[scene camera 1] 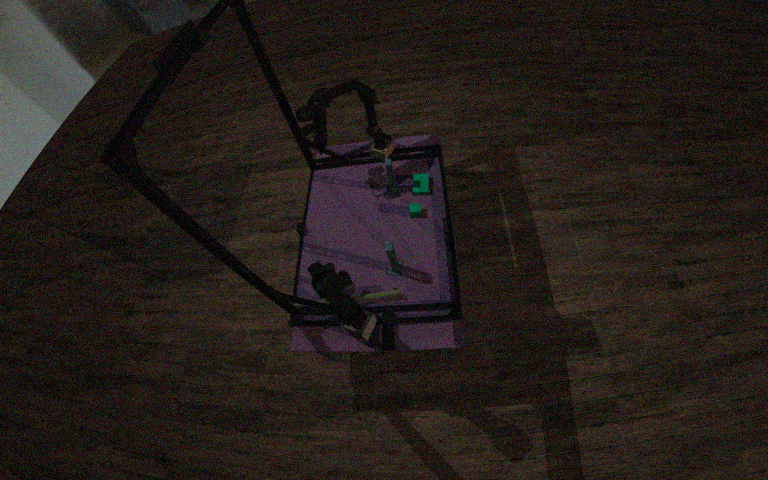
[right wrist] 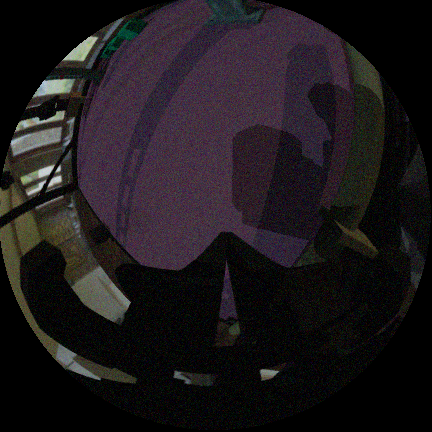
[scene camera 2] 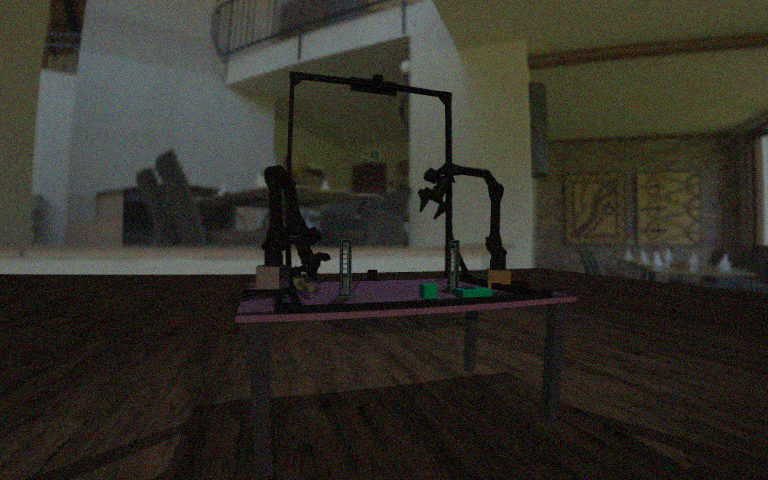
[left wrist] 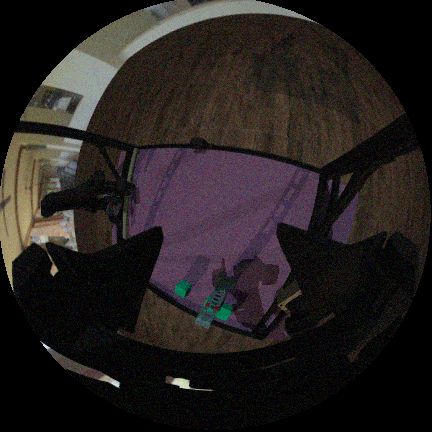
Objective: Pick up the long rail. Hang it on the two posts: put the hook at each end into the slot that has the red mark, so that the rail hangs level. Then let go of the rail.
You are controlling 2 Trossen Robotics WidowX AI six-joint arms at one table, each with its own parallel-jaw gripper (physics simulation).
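Where they show: left gripper, fingertip midpoint: (scene camera 1: 320, 150) (scene camera 2: 427, 215) (left wrist: 220, 230); right gripper, fingertip midpoint: (right wrist: 225, 236) (scene camera 2: 316, 282) (left wrist: 135, 185); left arm's base, origin of the base link: (scene camera 1: 380, 145) (right wrist: 67, 104) (scene camera 2: 498, 269) (left wrist: 297, 304); right arm's base, origin of the base link: (scene camera 1: 357, 319) (scene camera 2: 273, 265) (left wrist: 104, 203).
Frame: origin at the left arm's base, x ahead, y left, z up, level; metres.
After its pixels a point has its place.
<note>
The long yellow-green rail (scene camera 1: 385, 294) {x 0.739, y 0.420, z -0.040 m} (scene camera 2: 303, 285) {x 0.769, y 0.386, z -0.048 m} (left wrist: 130, 180) {x 0.860, y 0.200, z -0.066 m} (right wrist: 369, 132) lies along the table edge on the right arm's side, partly covered by that arm. One slotted post (scene camera 1: 391, 259) {x 0.616, y 0.398, z 0.052 m} (scene camera 2: 344, 268) {x 0.604, y 0.383, z 0.023 m} stands upright nearer the rail. The other post (scene camera 2: 452, 266) {x 0.208, y 0.166, z 0.023 m} (left wrist: 216, 300) {x 0.206, y 0.161, z 0.039 m} stands on the left arm's side and shows red marks in the left wrist view; red marks on the nearer post cannot be made out. My right gripper (right wrist: 225, 236) {x 0.795, y 0.187, z -0.059 m} (left wrist: 135, 185) {x 0.795, y 0.187, z -0.059 m} is shut and empty, low beside the rail. My left gripper (left wrist: 220, 230) {x 0.334, y -0.091, z 0.248 m} (scene camera 2: 430, 206) {x 0.334, y -0.091, z 0.248 m} is open and empty, high above the table.
A green block (scene camera 1: 415, 210) {x 0.308, y 0.354, z -0.031 m} (scene camera 2: 428, 290) {x 0.291, y 0.371, z -0.050 m} (left wrist: 183, 288) {x 0.293, y 0.317, z -0.036 m} and a green U-shaped piece (scene camera 1: 425, 183) {x 0.124, y 0.322, z -0.051 m} (scene camera 2: 474, 292) {x 0.125, y 0.340, z -0.058 m} lie near the left-side post. A tall black frame (scene camera 1: 270, 82) {x 0.245, y -0.345, z 0.538 m} (scene camera 2: 449, 130) {x 0.228, y -0.319, z 0.737 m} rises over the purple table (scene camera 1: 345, 209) {x 0.410, y -0.002, z -0.081 m}.
</note>
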